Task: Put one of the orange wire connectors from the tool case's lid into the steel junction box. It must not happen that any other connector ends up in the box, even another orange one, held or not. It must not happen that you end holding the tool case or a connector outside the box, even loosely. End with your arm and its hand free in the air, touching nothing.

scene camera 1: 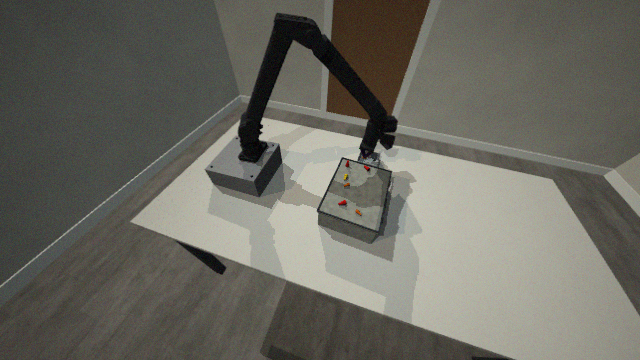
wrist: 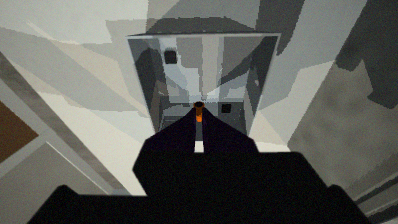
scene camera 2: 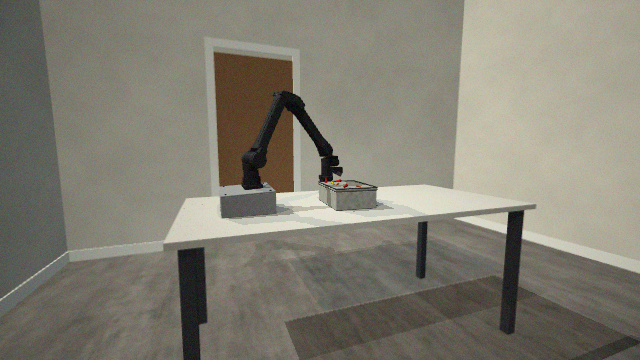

Note:
The pictures show: my gripper and a tool case.

